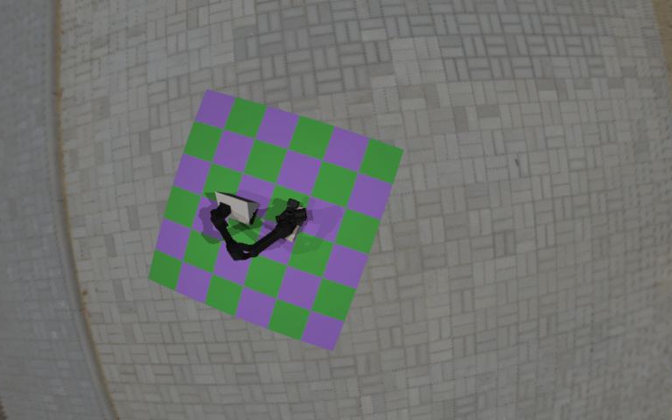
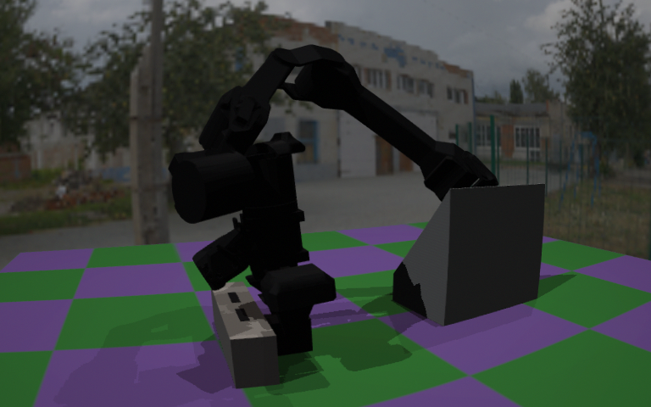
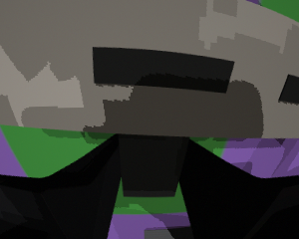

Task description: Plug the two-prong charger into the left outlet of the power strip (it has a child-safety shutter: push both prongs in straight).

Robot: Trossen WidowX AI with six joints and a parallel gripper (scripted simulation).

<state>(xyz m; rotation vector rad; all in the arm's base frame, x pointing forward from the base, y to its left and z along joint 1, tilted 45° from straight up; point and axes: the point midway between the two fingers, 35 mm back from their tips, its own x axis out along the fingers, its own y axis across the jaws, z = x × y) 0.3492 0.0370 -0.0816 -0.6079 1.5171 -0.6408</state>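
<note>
Right now my gripper tip is 2 cm short of the black two-prong charger and 1 cm below it.
</note>
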